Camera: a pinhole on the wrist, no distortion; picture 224 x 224 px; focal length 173.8 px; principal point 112.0 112.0 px. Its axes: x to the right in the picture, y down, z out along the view. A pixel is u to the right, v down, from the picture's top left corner.
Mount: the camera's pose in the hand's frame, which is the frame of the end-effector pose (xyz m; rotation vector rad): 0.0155 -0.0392 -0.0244 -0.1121 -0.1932 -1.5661
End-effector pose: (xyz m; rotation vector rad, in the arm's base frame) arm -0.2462 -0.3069 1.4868 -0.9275 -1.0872 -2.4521
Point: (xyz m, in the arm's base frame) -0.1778 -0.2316 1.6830
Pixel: 44 169
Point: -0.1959 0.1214 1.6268
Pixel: 211 137
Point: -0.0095 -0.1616 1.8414
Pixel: 46 137
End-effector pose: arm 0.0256 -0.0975 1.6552 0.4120 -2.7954 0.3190
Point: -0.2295 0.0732 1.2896
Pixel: 9 143
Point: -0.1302 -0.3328 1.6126
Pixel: outside the picture
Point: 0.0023 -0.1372 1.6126
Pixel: 110 125
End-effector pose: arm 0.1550 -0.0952 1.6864 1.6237 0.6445 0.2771
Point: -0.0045 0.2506 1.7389
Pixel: behind the camera
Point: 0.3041 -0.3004 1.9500
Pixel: outside the picture
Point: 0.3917 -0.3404 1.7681
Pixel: 57 133
